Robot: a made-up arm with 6 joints.
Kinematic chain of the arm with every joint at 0, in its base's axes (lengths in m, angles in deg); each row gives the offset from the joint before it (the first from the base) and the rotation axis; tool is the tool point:
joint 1: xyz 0 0 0.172 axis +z
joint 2: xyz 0 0.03 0 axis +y
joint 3: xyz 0 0 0.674 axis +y
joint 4: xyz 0 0 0.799 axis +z
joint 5: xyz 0 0 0 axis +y
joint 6: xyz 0 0 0.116 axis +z
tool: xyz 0 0 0
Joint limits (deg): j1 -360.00..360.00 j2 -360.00..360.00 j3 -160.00..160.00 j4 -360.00..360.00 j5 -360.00..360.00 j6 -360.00..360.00
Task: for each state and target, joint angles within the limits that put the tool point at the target. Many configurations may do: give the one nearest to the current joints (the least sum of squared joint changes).
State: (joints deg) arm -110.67 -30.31 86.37 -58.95 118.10 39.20
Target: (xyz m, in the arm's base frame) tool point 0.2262 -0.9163 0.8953
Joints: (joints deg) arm -72.16 15.15 65.12 -58.84 106.20 39.20
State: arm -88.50 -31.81 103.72 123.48 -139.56 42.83
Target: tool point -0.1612 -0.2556 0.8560
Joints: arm -114.43 -36.89 111.90 120.65 -134.60 42.83
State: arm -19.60 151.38 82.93 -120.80 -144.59 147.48
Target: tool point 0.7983 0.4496 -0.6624
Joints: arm 23.45 105.05 50.82 -116.23 -141.49 147.48
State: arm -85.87 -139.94 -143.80 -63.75 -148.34 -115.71
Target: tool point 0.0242 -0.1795 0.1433
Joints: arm -101.54 -159.82 -160.00 -20.01 -131.74 -115.71
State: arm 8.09 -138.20 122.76 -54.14 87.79 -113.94
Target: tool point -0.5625 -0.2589 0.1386
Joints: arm 18.71 -168.63 126.25 -55.07 94.97 -113.94
